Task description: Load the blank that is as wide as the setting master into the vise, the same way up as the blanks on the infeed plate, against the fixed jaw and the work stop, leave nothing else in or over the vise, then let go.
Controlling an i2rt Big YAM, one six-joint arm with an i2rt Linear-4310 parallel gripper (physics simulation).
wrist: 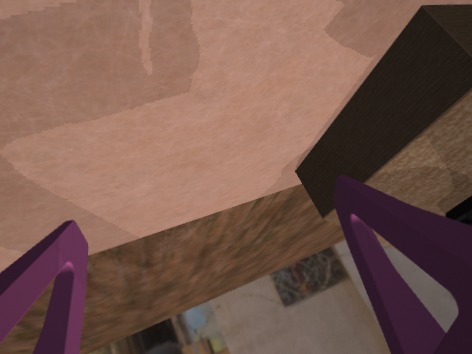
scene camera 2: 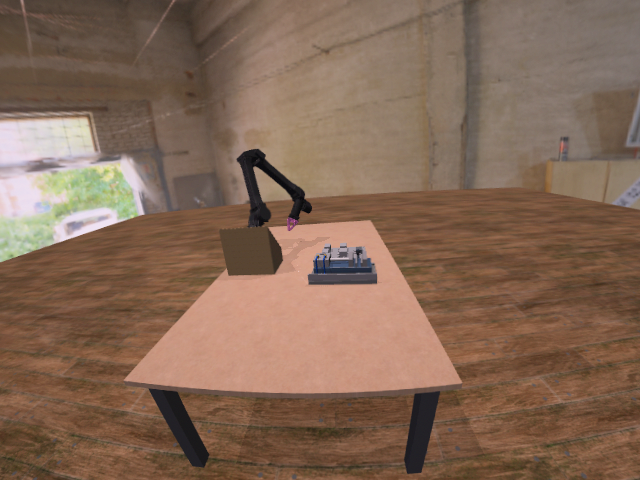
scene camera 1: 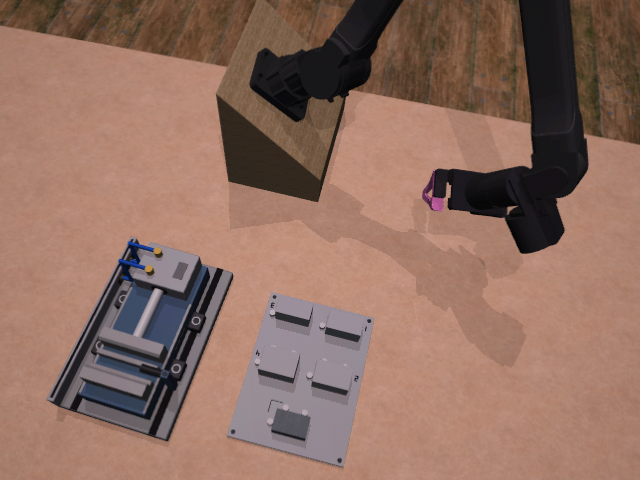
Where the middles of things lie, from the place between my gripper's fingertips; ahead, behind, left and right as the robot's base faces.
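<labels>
There's a darker block [scene camera 1: 286,423] that sits 9 cm below my hand, 42 cm ahead of it and 21 cm to the right of it. The grey infeed plate [scene camera 1: 332,414] is 11 cm below my hand, and it's 33 cm ahead of it and 20 cm to the right of it. Going by their middles, that plate is the nearest to my hand of the things named here.
</labels>
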